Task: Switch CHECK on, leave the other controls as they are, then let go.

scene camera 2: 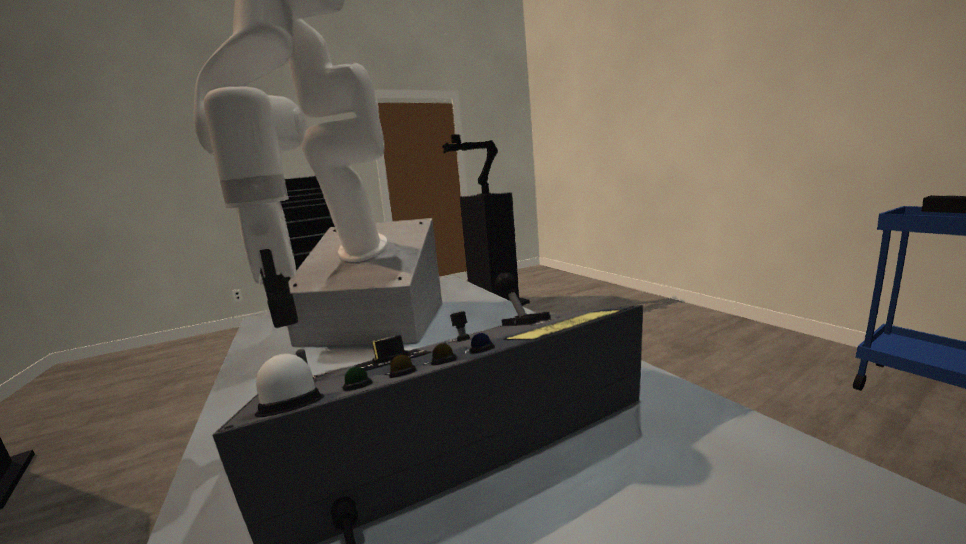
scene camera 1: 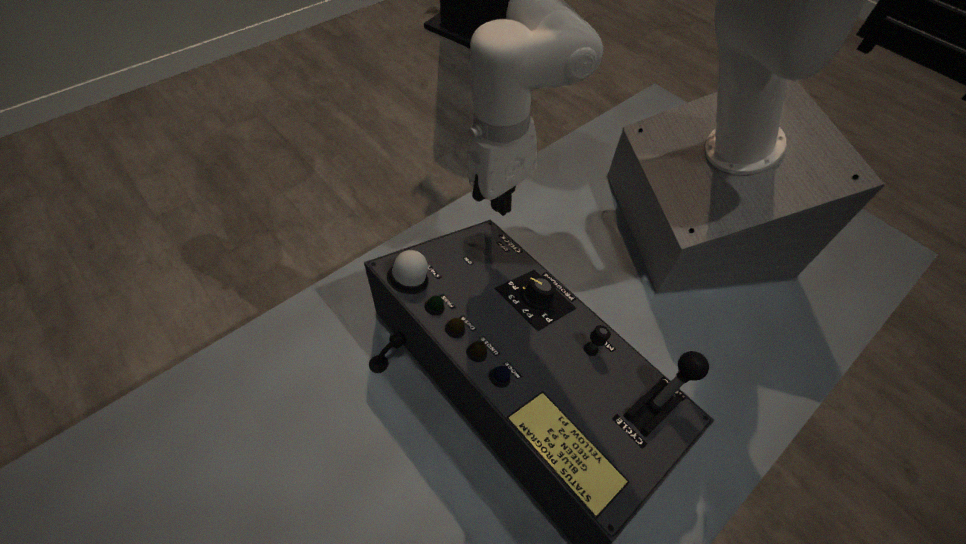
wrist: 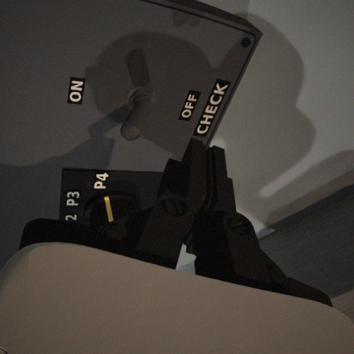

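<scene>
The CHECK toggle lever stands near the panel's corner. In the wrist view its tip leans to the ON label's side of its base, away from the OFF label; the ON label lies farther left. In scene camera 1 the lever is dim and hard to make out. My gripper is shut and empty. It hangs above the panel's CHECK edge, beside the CHECK label, apart from the lever.
The dark control box also carries the PROGRAM knob with its line toward P4, a small knobbed lever, the CYCLE lever and a white dome. Another lever sticks out of its side.
</scene>
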